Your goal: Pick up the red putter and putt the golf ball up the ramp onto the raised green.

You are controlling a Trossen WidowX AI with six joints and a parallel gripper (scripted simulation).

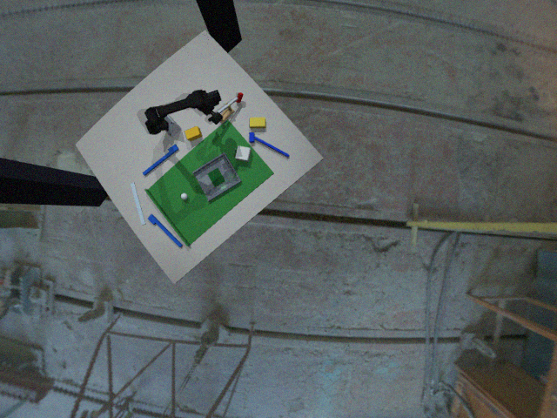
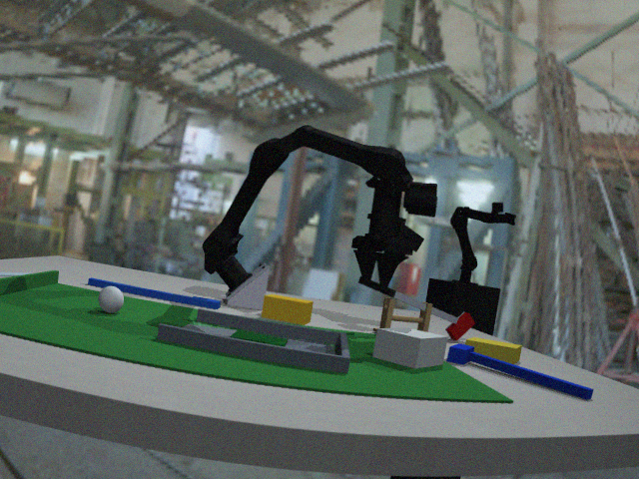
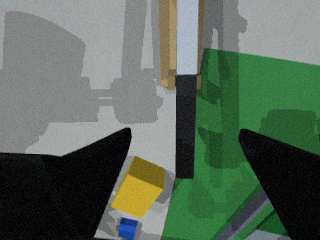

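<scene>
My gripper tip is now 1 cm past the red putter, 11 cm to the right of it and 3 cm above it. Round my gripper tip: white block 28 cm ahead, 4 cm to the right, 7 cm below; white golf ball 18 cm ahead, 50 cm to the right, 7 cm below; white bar 5 cm behind, 77 cm to the right, 9 cm below.
</scene>
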